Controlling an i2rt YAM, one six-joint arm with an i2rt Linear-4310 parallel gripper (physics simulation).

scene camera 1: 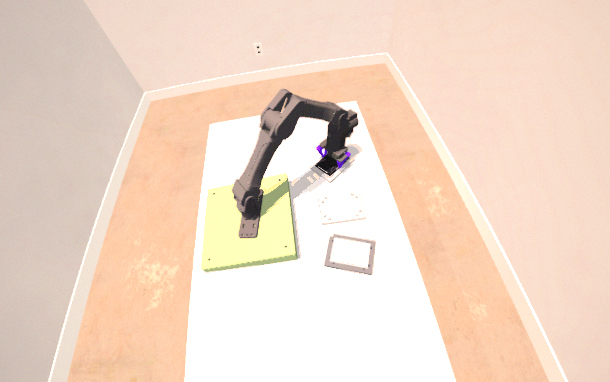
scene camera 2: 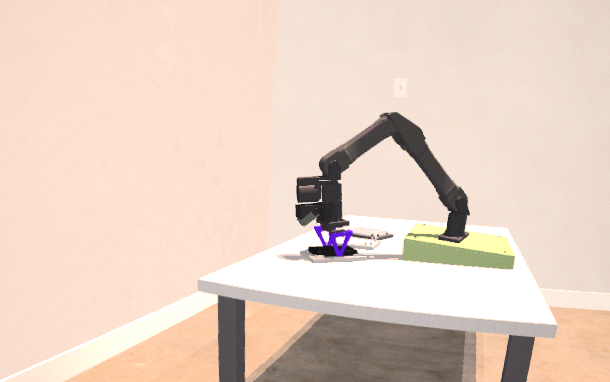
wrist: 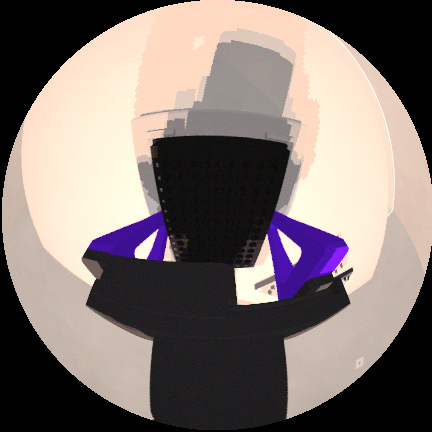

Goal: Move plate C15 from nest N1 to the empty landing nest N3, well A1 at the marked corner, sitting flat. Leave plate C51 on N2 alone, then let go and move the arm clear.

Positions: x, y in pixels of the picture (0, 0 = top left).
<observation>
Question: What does my gripper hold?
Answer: A black perforated plate.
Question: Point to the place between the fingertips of my gripper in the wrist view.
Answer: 217, 214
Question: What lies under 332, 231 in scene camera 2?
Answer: My gripper.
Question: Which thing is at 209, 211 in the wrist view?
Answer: A black perforated plate.
</observation>
